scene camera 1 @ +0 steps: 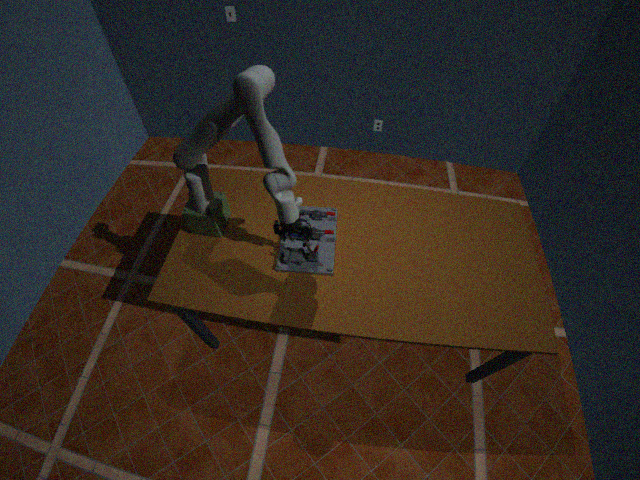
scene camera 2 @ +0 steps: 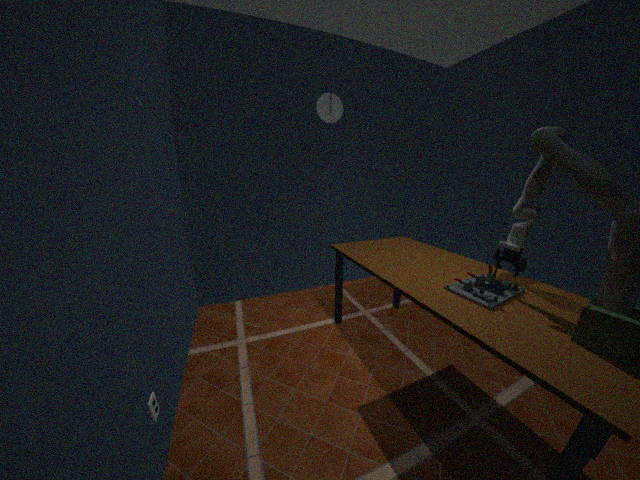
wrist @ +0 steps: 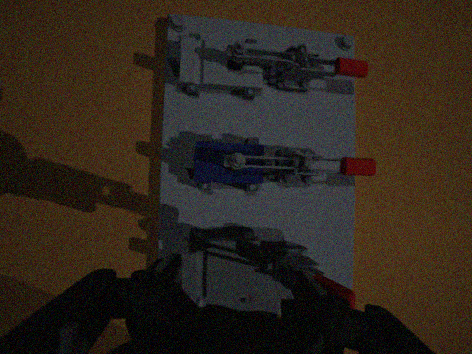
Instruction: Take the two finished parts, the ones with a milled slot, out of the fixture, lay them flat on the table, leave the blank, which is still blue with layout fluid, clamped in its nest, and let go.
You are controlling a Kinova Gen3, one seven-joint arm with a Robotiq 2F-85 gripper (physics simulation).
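Places are measured from the arm's base along level axes (x ahead, y left, z up), in metres.
Where they show: gripper, fingertip midpoint: (scene camera 1: 295, 240) (scene camera 2: 505, 272) (wrist: 237, 275); arm's base, link origin: (scene camera 1: 205, 205) (scene camera 2: 613, 306).
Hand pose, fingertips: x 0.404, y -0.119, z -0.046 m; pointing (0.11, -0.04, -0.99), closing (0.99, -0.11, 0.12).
Things, the pixels of their top centre, and the offset from my fingertips. Level surfaces: height alone.
- fixture plate, top centre: (wrist: 264, 166) (scene camera 1: 308, 236) (scene camera 2: 485, 287) 0.087 m left, 0.040 m ahead, 0.084 m down
- grey part, top centre: (wrist: 222, 62) (scene camera 2: 484, 294) 0.197 m left, 0.013 m back, 0.068 m down
- blue blank, top centre: (wrist: 229, 162) (scene camera 2: 494, 286) 0.087 m left, 0.003 m back, 0.058 m down
- second grey slotted part, top centre: (wrist: 221, 270) (scene camera 1: 294, 254) (scene camera 2: 506, 283) 0.023 m right, 0.008 m back, 0.062 m down
- wooden table, surface height: 0.099 m down
The fixture plate (scene camera 1: 324, 262) (wrist: 300, 120) holds three nests with red-handled toggle clamps. In the wrist view a grey part (wrist: 190, 65) with a dark slot line lies in the top nest, its clamp arm (wrist: 270, 60) reaching over it. The blue blank (wrist: 212, 170) sits in the middle nest under its clamp arm (wrist: 280, 161). A second grey slotted part (wrist: 230, 282) shows in the bottom nest, partly hidden by the fingers; its red handle (wrist: 336, 291) (scene camera 1: 316, 249) stands at a different angle from the others. My gripper (wrist: 237, 275) (scene camera 1: 294, 232) (scene camera 2: 506, 269) is open and empty above the fixture.
The fixture stands on the wooden table (scene camera 1: 439, 258) (scene camera 2: 398, 263), in front of the arm's green base (scene camera 1: 204, 222). The other two red handles (wrist: 352, 67) (wrist: 358, 166) project past the plate's right edge in the wrist view. The arm's shadow falls across the table.
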